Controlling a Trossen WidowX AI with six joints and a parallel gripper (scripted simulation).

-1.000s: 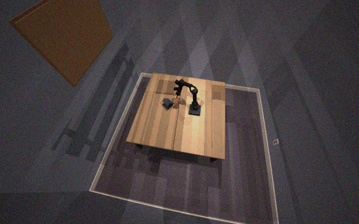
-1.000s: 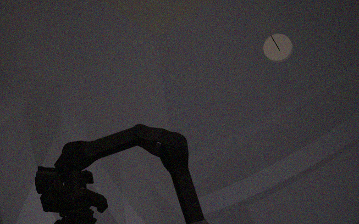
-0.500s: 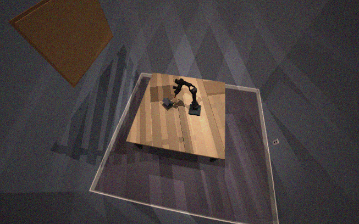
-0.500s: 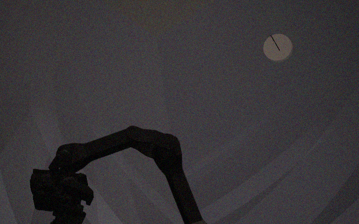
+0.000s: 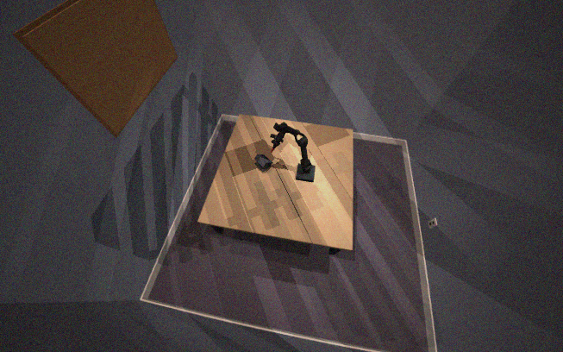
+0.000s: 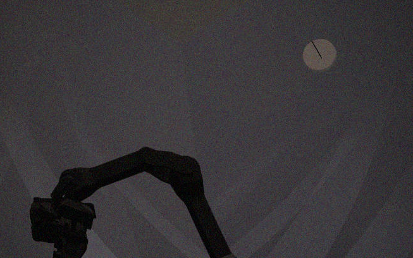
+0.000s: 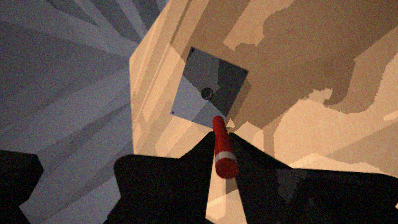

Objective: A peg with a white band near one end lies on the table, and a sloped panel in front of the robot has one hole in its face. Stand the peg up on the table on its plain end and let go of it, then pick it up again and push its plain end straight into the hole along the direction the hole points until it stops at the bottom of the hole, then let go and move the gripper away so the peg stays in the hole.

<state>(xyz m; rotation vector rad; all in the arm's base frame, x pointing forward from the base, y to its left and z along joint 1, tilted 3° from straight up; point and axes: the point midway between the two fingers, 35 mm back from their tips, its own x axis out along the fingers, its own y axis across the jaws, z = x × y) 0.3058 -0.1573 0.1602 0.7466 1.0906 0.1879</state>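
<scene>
My gripper tip is 9 cm short of the grey sloped panel, 8 cm to the right of it and 10 cm above it. The rest, counted from my gripper tip: red peg: 1 cm behind, 1 cm to the right, 1 cm above.
</scene>
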